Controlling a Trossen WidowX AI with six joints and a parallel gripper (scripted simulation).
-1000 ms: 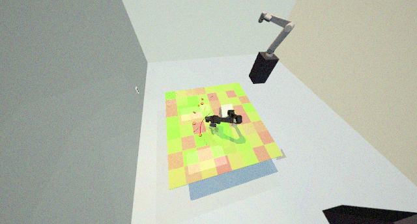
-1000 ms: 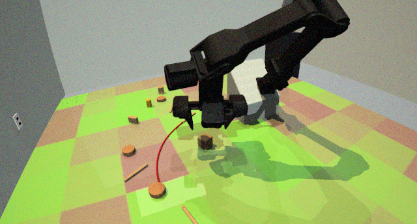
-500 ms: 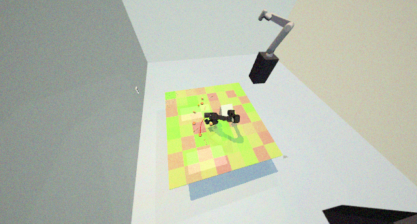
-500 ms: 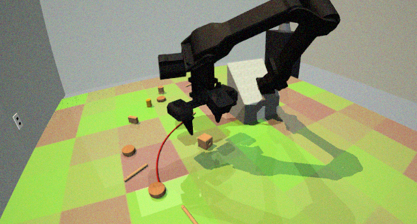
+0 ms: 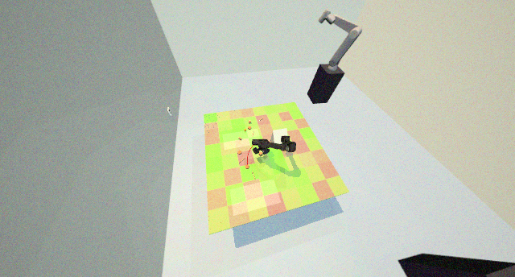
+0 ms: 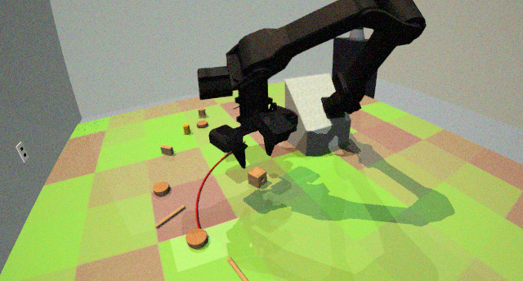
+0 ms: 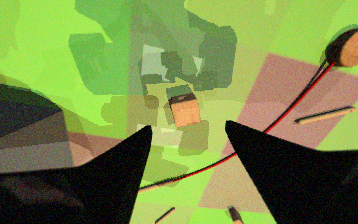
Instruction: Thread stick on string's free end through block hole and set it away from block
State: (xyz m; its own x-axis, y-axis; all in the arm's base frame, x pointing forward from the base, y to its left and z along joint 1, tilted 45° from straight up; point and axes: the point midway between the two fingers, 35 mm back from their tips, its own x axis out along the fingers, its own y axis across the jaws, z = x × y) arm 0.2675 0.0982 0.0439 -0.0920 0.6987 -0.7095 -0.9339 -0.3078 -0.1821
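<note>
My gripper tip is 170 mm to the left of the thin wooden stick, 60 mm above it and 10 mm short of it. Round my gripper tip: round wooden button (160 mm ahead, 120 mm to the left, 50 mm below); small block (230 mm to the right, 200 mm ahead, 50 mm below).
</note>
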